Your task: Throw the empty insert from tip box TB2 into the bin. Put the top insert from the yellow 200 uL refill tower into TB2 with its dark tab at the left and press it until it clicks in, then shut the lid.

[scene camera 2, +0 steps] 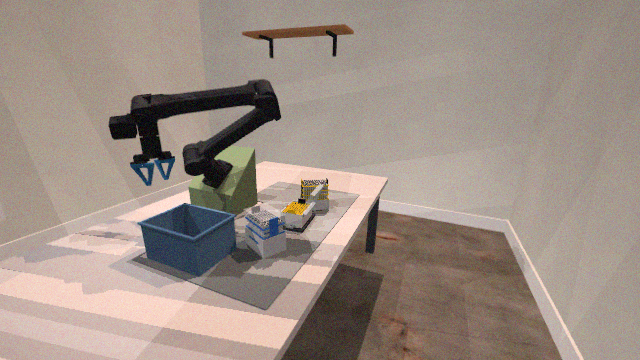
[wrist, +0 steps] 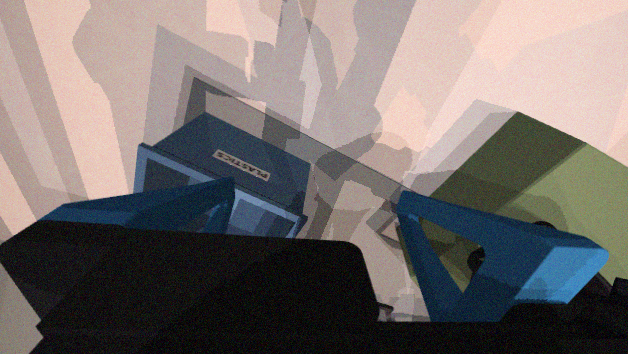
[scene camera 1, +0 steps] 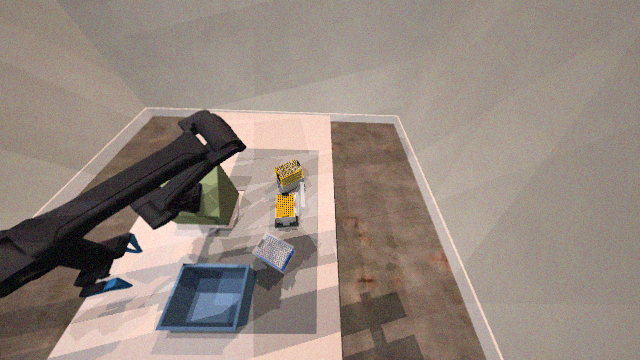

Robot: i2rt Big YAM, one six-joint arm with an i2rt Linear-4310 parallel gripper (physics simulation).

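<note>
The box that I take to be TB2 (scene camera 1: 286, 222) (scene camera 2: 296, 221) stands open, with a yellow perforated insert (scene camera 1: 285, 206) (scene camera 2: 297, 208) in it; no label is readable. Its pale lid (scene camera 1: 302, 195) stands raised along its right side in scene camera 1. The yellow refill tower (scene camera 1: 289, 175) (scene camera 2: 315, 190) stands behind it, its top a dotted grid. The blue bin (scene camera 1: 246, 297) (scene camera 2: 167, 245) (wrist: 200, 134) shows a "PLASTICS" label in the wrist view. My gripper (scene camera 1: 136, 268) (scene camera 2: 157, 181) (wrist: 319, 194) is open and empty, high above the table, left of the bin and away from the boxes.
A white and blue tip box or tower (scene camera 1: 274, 252) (scene camera 2: 266, 240) stands between the bin and TB2. A green block (scene camera 1: 223, 205) (scene camera 2: 245, 175) (wrist: 575, 175) stands at the arm's base. A grey mat (scene camera 1: 295, 310) (scene camera 2: 250, 290) lies under the boxes. A wooden shelf (scene camera 2: 298, 32) hangs on the wall.
</note>
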